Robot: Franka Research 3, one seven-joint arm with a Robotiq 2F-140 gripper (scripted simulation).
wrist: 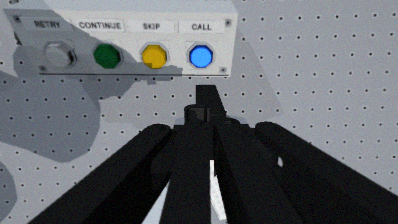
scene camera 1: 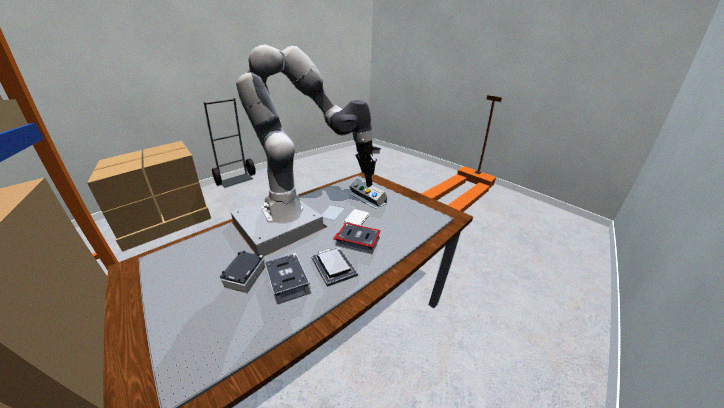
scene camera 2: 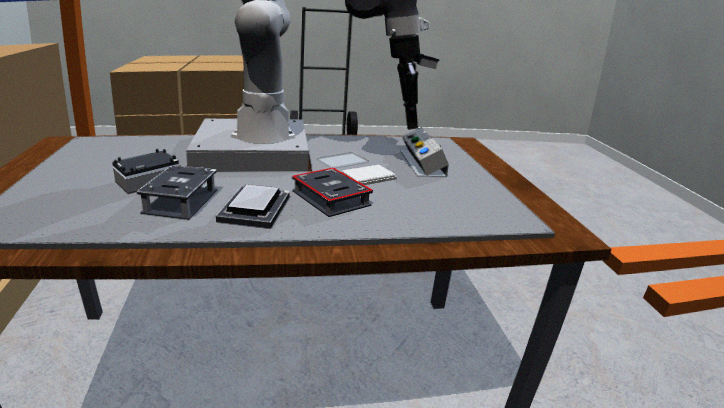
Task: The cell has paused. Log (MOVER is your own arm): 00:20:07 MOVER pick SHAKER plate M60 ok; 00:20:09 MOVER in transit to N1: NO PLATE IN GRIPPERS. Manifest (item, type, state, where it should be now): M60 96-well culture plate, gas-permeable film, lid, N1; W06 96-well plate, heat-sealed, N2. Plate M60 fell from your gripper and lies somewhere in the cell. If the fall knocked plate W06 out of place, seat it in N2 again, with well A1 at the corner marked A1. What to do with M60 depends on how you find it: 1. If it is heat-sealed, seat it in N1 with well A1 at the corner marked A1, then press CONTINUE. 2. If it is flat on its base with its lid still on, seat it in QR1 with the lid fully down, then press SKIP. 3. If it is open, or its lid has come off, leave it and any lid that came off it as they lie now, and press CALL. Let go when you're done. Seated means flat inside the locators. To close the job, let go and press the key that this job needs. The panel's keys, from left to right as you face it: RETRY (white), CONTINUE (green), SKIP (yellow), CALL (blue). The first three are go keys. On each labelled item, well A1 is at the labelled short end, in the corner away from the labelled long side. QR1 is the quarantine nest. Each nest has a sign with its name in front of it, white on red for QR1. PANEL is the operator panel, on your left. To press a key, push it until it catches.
Labels:
An N1 nest (scene camera 1: pixel 273 274) is 88 cm from the lens. A shaker (scene camera 1: pixel 244 261): 97 cm from the lens.

